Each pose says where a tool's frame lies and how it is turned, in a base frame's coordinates. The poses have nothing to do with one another.
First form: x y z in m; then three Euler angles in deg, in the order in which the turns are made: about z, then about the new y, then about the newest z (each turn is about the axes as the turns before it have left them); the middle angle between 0 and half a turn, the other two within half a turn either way.
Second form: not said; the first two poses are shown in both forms.
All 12 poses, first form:
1: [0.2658 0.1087 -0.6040 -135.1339 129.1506 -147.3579]
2: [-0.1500 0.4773 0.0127 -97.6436 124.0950 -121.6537]
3: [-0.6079 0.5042 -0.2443 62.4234 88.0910 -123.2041]
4: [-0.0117 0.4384 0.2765 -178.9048 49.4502 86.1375]
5: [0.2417 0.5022 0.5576 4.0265 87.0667 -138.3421]
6: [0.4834 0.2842 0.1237 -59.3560 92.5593 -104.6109]
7: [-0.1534 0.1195 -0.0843 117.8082 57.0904 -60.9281]
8: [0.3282 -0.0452 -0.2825 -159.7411 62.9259 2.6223]
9: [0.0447 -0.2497 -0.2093 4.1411 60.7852 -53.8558]
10: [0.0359 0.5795 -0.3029 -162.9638 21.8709 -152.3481]
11: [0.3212 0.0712 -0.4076 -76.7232 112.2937 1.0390]
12: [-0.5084 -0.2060 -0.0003 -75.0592 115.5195 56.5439]
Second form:
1: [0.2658 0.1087 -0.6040 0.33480 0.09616 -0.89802 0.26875]
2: [-0.1500 0.4773 0.0127 0.15761 0.18373 -0.86402 0.44145]
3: [-0.6079 0.5042 -0.2443 0.62003 -0.69439 -0.03413 -0.36363]
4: [-0.0117 0.4384 0.2765 0.62659 0.30827 -0.28269 -0.65760]
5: [0.2417 0.5022 0.5576 0.28143 -0.65197 0.22215 -0.66812]
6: [0.4834 0.2842 0.1237 0.09639 -0.27806 0.66709 -0.68439]
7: [-0.1534 0.1195 -0.0843 0.77243 -0.47782 0.00527 0.41835]
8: [0.3282 -0.0452 -0.2825 0.16919 0.51578 0.08002 -0.83603]
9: [0.0447 -0.2497 -0.2093 0.78267 -0.24526 0.44250 -0.36259]
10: [0.0359 0.5795 -0.3029 0.90812 -0.01755 -0.18889 0.37326]
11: [0.3212 0.0712 -0.4076 0.43992 0.52129 0.64648 -0.34175]
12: [-0.5084 -0.2060 -0.0003 0.52652 0.77150 0.34670 -0.08582]
